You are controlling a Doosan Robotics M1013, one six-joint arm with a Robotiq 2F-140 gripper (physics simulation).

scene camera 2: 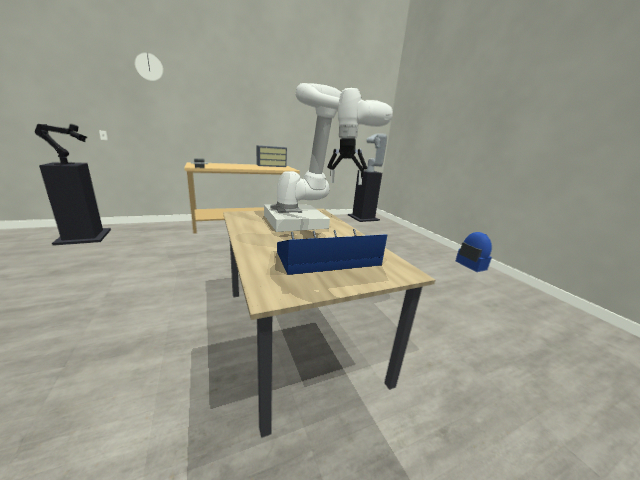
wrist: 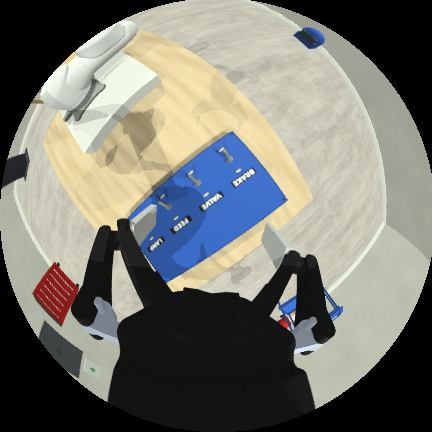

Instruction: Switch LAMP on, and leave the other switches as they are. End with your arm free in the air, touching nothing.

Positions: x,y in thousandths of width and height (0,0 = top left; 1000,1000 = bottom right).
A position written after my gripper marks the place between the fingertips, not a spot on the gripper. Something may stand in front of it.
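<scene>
In the wrist view I can see my gripper (wrist: 487,517), and a blue switch panel (wrist: 536,455) is visible there as well. Scene camera 2 gives me the panel (scene camera 2: 466,534) too.
</scene>
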